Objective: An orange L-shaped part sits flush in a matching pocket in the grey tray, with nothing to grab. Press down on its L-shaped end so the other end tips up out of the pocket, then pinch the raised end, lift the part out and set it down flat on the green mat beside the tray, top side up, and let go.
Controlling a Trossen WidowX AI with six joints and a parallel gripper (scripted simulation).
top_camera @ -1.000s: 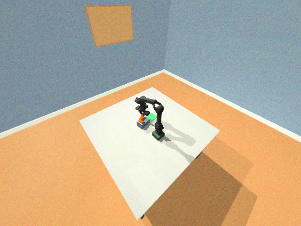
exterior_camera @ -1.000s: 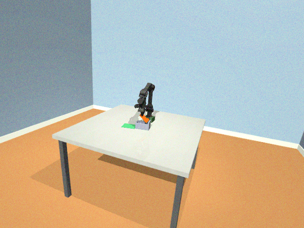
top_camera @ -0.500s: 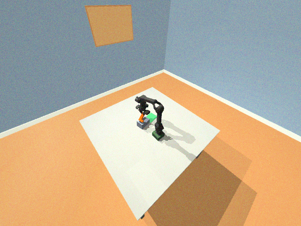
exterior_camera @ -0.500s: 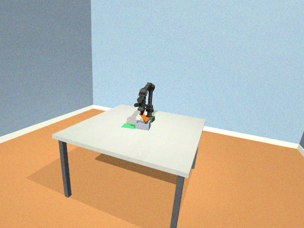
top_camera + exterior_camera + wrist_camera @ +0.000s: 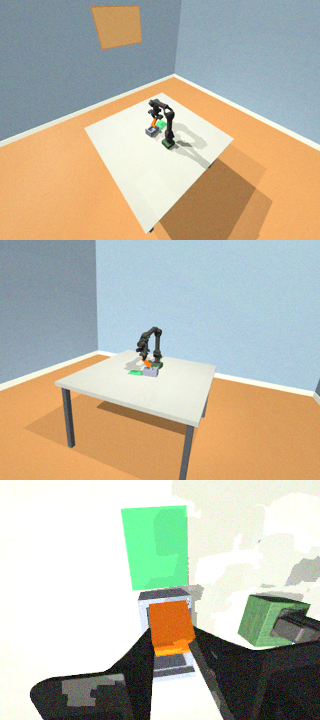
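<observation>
Right now the green mat is 10 mm ahead of my gripper tip, 90 mm to the right of it and 170 mm below it. Round my gripper tip: orange l-shaped part 20 mm behind, 30 mm to the left, 30 mm below.
</observation>
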